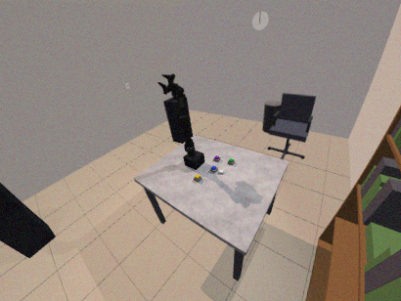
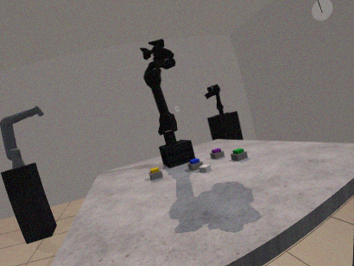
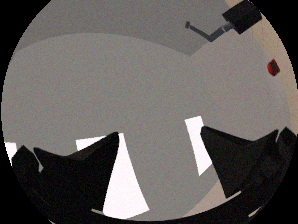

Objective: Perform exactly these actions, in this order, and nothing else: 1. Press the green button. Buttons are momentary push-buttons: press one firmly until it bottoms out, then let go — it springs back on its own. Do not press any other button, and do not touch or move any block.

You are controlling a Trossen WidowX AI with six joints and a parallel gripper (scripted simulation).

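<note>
Now: gripper tip 43 cm short of the purple button, 6 cm to the right of it and 73 cm above it. The rest, counted from my gripper tip: blue button: 47 cm ahead, 8 cm to the right, 73 cm below; white block: 54 cm ahead, 8 cm to the right, 75 cm below.
</note>
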